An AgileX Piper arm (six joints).
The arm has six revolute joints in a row. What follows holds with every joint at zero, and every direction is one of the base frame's.
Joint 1 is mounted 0.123 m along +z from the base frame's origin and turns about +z.
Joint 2 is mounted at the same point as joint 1 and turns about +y.
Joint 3 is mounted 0.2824 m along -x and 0.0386 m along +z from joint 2 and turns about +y.
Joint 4 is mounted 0.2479 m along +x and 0.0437 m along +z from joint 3 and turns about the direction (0.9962, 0, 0.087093).
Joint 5 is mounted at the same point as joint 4 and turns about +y.
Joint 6 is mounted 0.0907 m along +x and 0.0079 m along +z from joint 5 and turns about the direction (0.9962, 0, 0.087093).
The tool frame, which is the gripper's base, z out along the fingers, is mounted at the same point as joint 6; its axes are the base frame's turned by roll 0, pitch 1.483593 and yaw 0 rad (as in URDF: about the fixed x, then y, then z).
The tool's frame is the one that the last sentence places.
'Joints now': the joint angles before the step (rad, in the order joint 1, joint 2, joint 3, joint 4, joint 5, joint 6). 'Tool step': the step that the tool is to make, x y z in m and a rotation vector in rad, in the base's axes. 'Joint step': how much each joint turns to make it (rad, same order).
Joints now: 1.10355, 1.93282, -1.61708, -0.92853, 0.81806, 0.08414
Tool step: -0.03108, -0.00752, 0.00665, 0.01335, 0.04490, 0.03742
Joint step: 0.05474, -0.08391, 0.08830, 0.04739, 0.00657, 0.00243
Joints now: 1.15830, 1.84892, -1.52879, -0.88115, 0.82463, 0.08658
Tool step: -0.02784, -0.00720, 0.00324, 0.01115, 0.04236, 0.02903
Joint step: 0.05411, -0.06833, 0.07431, 0.03937, 0.01054, 0.01294
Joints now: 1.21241, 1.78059, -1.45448, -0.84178, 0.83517, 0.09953
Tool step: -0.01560, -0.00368, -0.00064, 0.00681, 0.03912, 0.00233
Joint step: 0.03233, -0.03055, 0.03534, 0.03448, 0.01582, 0.01608
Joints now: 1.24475, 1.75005, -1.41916, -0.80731, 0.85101, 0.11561
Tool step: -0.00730, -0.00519, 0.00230, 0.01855, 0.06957, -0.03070
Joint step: 0.00660, -0.02238, 0.00610, 0.07892, 0.02846, -0.00050
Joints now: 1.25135, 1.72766, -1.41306, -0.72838, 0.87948, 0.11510
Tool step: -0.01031, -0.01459, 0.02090, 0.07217, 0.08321, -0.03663
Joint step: 0.00068, -0.07305, 0.00034, 0.11111, 0.03442, -0.00676
